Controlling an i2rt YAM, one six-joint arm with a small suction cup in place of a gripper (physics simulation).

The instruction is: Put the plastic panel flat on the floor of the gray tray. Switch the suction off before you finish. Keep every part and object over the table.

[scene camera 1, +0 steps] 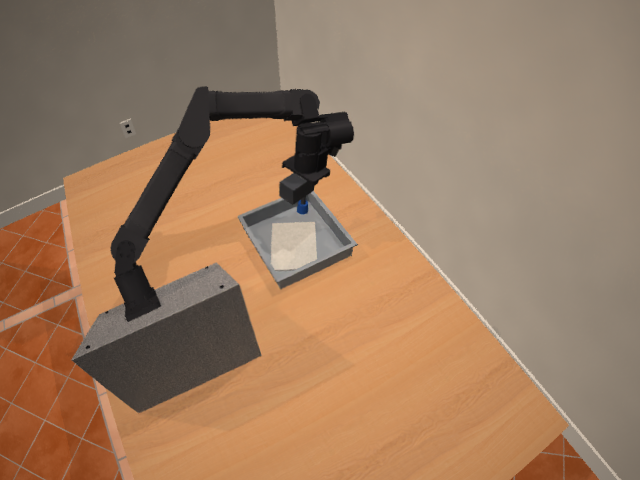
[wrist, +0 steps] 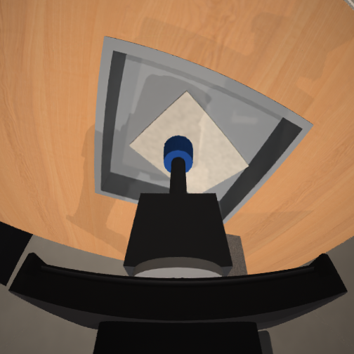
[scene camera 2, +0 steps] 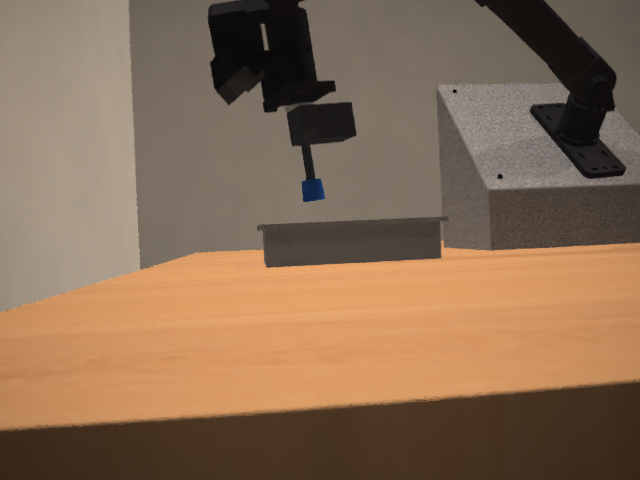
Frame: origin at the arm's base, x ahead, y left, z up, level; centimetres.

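Where they show: hand, its tool point: [scene camera 1: 302,210] [scene camera 2: 314,200]; arm's base, origin of its link: [scene camera 1: 142,304] [scene camera 2: 574,140].
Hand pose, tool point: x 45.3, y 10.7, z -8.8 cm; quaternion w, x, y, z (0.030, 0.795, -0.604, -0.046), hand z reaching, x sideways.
Things, the pixels of their top centre, and the offset from my tool point. "spot": a spot on its surface instead. Level surfaces: height alone.
- cream plastic panel, centre of its top: [scene camera 1: 293,244] dx -5.2, dy -3.4, dz -7.2 cm
- gray tray, a spot on its surface: [scene camera 1: 316,268] spot: dx -4.7, dy -13.6, dz -6.4 cm
- wooden table, height of its surface: dz -8.1 cm
The cream plastic panel [scene camera 1: 293,248] [wrist: 210,145] lies flat inside the gray tray [scene camera 1: 316,268] [wrist: 100,115], turned at an angle to its walls. In scene camera 2 the tray [scene camera 2: 352,242] shows from the side and its wall hides the panel. My gripper, a blue suction cup [scene camera 1: 302,208] [scene camera 2: 313,190] [wrist: 178,155], is open and holds nothing. It hangs above the tray's rim height, apart from the panel. In the wrist view the cup and its black stem cover part of the panel.
The gray base block [scene camera 1: 175,341] [scene camera 2: 547,217] of the arm stands on the wooden table [scene camera 1: 361,335] [scene camera 2: 320,330] beside the tray. A wall [scene camera 1: 465,180] runs along the table's far edge.
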